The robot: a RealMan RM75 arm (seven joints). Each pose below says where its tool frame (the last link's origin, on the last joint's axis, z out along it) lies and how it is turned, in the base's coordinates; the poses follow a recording.
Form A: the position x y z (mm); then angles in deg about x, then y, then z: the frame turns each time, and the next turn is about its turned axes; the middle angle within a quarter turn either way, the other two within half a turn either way.
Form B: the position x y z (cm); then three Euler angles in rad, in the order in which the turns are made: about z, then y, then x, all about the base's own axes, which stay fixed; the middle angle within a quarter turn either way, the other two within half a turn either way. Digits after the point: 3 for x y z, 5 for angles.
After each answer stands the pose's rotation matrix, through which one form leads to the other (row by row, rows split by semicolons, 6 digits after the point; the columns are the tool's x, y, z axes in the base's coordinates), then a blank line. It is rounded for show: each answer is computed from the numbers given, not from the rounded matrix.
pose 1, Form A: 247.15 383.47 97.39 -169.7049 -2.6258 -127.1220
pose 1, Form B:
24.715 38.347 9.739 -2.21870 -0.04583 -2.96191
-0.602881 0.796515 -0.045813; 0.779574 0.600326 0.178530; 0.169705 0.071918 -0.982867

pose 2, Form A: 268.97 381.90 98.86 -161.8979 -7.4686 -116.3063
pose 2, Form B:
26.897 38.190 9.886 -2.02993 -0.13035 -2.82565
-0.439410 0.888833 -0.129983; 0.834170 0.457439 0.308075; 0.333287 0.026944 -0.942440

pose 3, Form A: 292.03 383.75 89.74 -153.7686 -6.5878 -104.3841
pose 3, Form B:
29.203 38.375 8.974 -1.82185 -0.11498 -2.68377
-0.246781 0.962256 -0.114726; 0.856300 0.271957 0.439079; 0.453707 0.010117 -0.891093

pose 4, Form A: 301.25 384.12 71.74 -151.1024 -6.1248 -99.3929
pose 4, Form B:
30.125 38.412 7.174 -1.73473 -0.10690 -2.63723
-0.162272 0.980961 -0.106694; 0.855332 0.193751 0.480487; 0.492011 -0.013289 -0.870487

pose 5, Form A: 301.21 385.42 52.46 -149.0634 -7.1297 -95.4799
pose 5, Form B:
30.121 38.542 5.246 -1.66644 -0.12444 -2.60165
-0.094758 0.987733 -0.124116; 0.847723 0.145426 0.510114; 0.521906 -0.056878 -0.851104

